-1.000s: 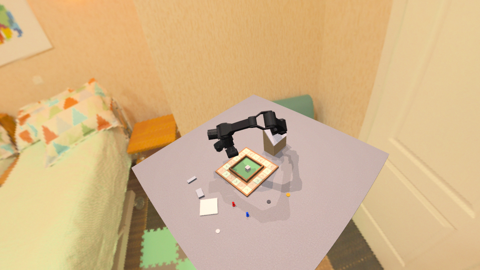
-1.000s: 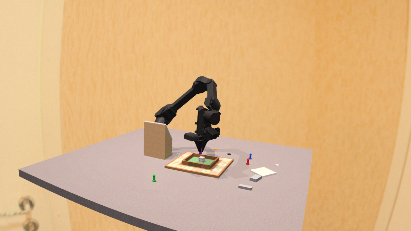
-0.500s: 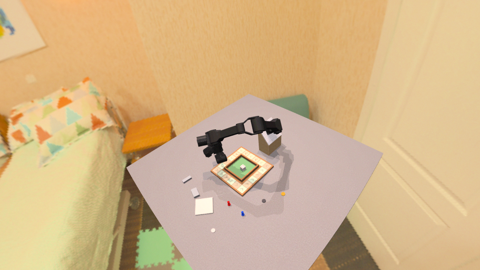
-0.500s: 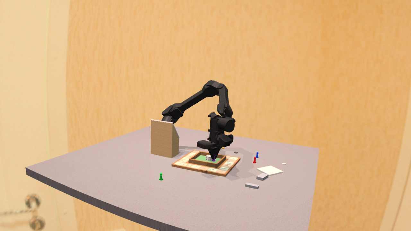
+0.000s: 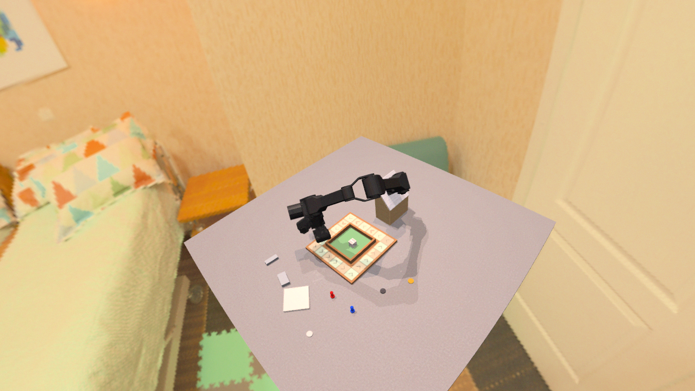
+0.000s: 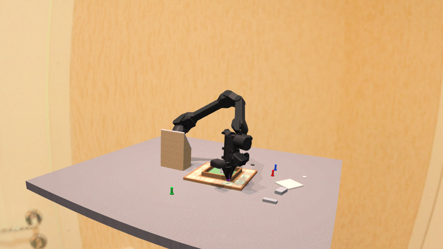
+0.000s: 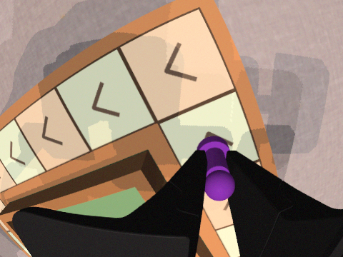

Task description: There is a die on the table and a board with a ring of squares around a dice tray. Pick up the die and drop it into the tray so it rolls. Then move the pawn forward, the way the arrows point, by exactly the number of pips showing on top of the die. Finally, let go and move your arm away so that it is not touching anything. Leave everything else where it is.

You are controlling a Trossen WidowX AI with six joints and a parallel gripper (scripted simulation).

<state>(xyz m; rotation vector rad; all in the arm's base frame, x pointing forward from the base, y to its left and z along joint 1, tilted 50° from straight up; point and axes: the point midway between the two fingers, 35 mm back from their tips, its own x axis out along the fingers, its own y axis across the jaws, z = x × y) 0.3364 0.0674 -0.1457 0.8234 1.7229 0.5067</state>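
My gripper tip is now 1 cm below the purple pawn. From my gripper tip the other things lie so: white die (11 cm to the left, 9 cm behind, 1 cm below); green dice tray (10 cm to the left, 9 cm behind, 3 cm below); green pawn (24 cm to the right, 14 cm behind, 2 cm below).
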